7 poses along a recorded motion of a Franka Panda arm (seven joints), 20 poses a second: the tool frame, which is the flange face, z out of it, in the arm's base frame.
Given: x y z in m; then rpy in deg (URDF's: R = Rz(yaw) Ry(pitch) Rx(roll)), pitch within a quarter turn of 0, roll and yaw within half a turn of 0.
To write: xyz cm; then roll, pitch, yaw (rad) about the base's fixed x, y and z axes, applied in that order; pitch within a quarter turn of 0, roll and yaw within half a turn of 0. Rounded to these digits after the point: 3 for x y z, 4 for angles.
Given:
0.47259 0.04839 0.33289 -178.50 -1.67 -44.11
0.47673 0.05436 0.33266 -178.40 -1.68 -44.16
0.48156 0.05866 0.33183 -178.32 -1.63 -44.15
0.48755 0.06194 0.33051 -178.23 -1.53 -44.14
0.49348 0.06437 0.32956 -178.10 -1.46 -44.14
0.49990 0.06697 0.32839 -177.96 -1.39 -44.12
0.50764 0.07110 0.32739 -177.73 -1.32 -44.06
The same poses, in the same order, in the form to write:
47.259 4.839 33.289 -3.1154 -0.0291 -0.7699
47.673 5.436 33.266 -3.1137 -0.0293 -0.7707
48.156 5.866 33.183 -3.1123 -0.0284 -0.7706
48.755 6.194 33.051 -3.1107 -0.0267 -0.7704
49.348 6.437 32.956 -3.1084 -0.0255 -0.7704
49.990 6.697 32.839 -3.1060 -0.0243 -0.7700
50.764 7.110 32.739 -3.1020 -0.0230 -0.7690

